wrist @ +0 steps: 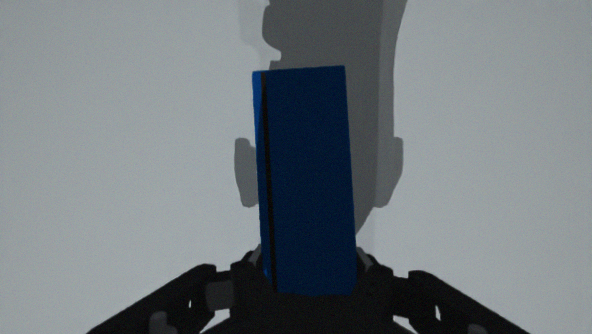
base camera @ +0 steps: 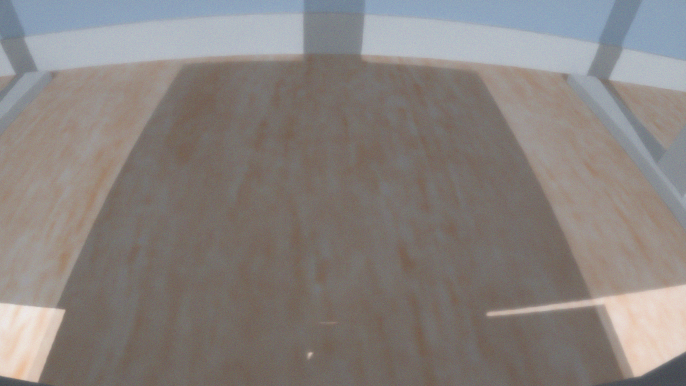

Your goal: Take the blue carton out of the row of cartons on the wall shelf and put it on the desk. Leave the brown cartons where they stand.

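Frame: origin at the arm's base, x ahead, y left, z up, level; millimetres.
Seen in the pictures: gripper, fingertip midpoint: (wrist: pixel 308 258).
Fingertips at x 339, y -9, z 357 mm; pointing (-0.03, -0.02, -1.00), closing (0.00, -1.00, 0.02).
A point is followed by its place in that frame.
The blue carton (wrist: pixel 307 175) @(z 382, x 400, y -7 mm), with a dark line along its left side, stands out in the middle of the wrist view, its long side running up the picture. My gripper (wrist: pixel 308 258) @(z 357, x 339, y -9 mm) is shut on the lower end of the blue carton, one finger on each side. Behind the carton is a plain pale grey surface (wrist: pixel 125 125) @(z 323, x 444, y 160 mm) with the shadow of the arm and gripper on it; I cannot tell whether it is the desk or the wall. The wall shelf and the brown cartons do not show in either view.
The base camera shows a wood-patterned floor (base camera: pixel 575 150) @(z -397, x 550, y -427 mm) with a broad dark shadow. A grey bar (base camera: pixel 27 92) @(z -375, x 686, y 616 mm) lies at the left and another grey bar (base camera: pixel 615 120) at the right. Across the back run a white skirting board (base camera: pixel 200 40) @(z -358, x 831, y 265 mm) and a blue wall (base camera: pixel 200 7) @(z -290, x 845, y 260 mm).
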